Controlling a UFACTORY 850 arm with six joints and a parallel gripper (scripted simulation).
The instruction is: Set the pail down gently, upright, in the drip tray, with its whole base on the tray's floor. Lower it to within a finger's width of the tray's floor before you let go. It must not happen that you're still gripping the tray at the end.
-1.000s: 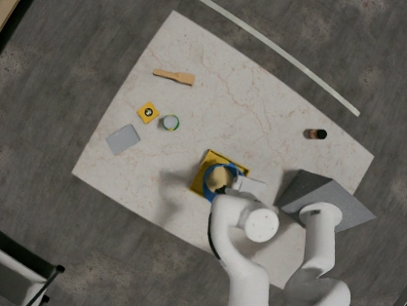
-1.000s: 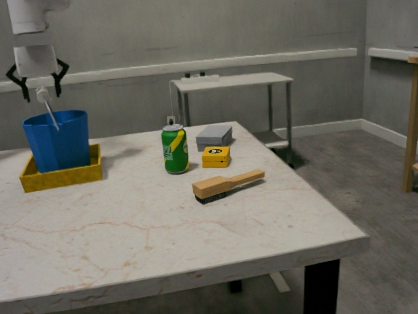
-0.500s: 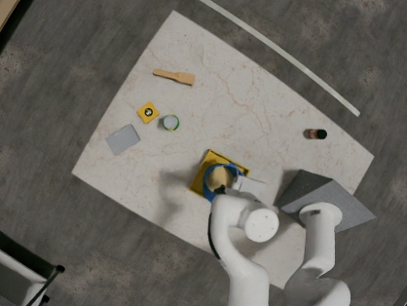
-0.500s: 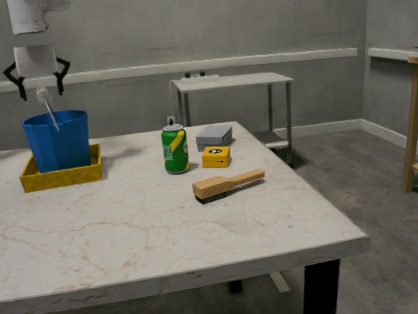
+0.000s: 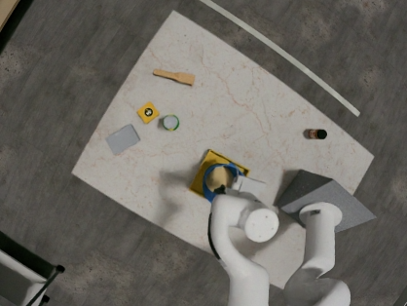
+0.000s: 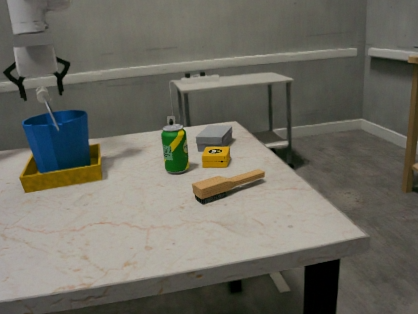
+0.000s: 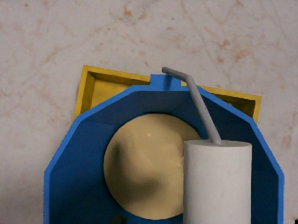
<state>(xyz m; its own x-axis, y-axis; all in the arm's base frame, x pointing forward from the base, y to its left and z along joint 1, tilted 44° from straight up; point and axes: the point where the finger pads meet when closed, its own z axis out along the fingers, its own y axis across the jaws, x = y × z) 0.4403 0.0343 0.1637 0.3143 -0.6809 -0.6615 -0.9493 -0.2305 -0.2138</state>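
Now: the white grip 30 mm below my hand and 10 mm ahead of it. The rest, counted from my hand: blue pail (90 mm below, 10 mm ahead); yellow drip tray (220 mm below, 20 mm ahead, 10 mm to the left); green can (340 mm ahead, 170 mm below, 70 mm to the right).
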